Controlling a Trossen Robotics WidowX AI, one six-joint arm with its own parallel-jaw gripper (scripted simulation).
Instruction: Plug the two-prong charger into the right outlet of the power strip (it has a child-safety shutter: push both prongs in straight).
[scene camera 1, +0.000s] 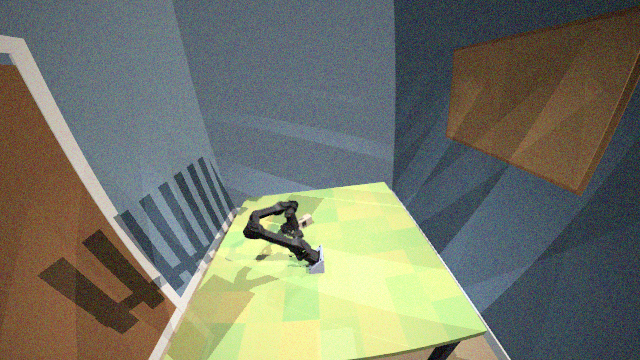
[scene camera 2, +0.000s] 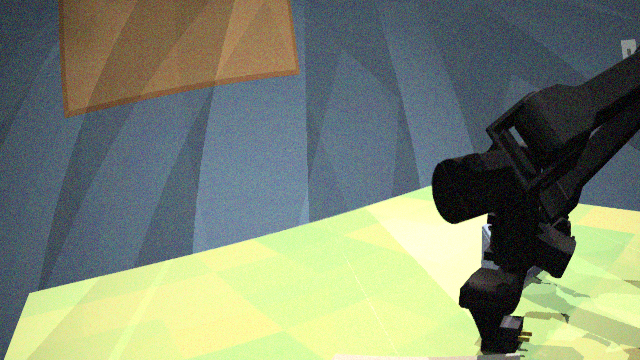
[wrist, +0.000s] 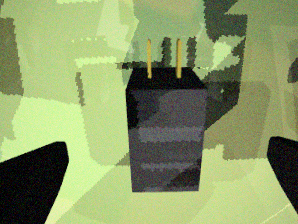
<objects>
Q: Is my gripper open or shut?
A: Open.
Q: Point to my gripper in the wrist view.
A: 168, 149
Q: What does my gripper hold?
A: Nothing.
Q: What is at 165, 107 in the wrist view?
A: A two-prong charger.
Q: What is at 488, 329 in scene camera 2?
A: My gripper.
</objects>
